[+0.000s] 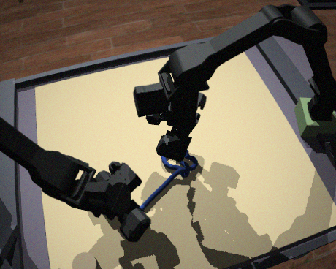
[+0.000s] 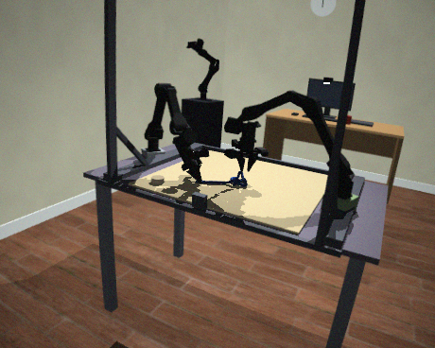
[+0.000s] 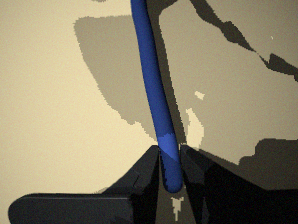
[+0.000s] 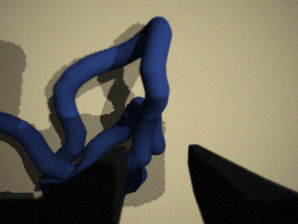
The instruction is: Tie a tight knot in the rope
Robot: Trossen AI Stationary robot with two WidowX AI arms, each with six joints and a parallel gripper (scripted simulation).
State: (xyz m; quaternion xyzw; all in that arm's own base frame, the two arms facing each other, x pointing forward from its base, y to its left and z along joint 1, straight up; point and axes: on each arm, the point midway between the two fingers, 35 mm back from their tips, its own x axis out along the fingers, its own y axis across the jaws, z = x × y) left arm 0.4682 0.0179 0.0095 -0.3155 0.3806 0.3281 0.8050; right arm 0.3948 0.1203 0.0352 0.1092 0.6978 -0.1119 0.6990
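My right gripper is now 2 cm short of the tan mat, 2 cm to the right of it and 9 cm above it.
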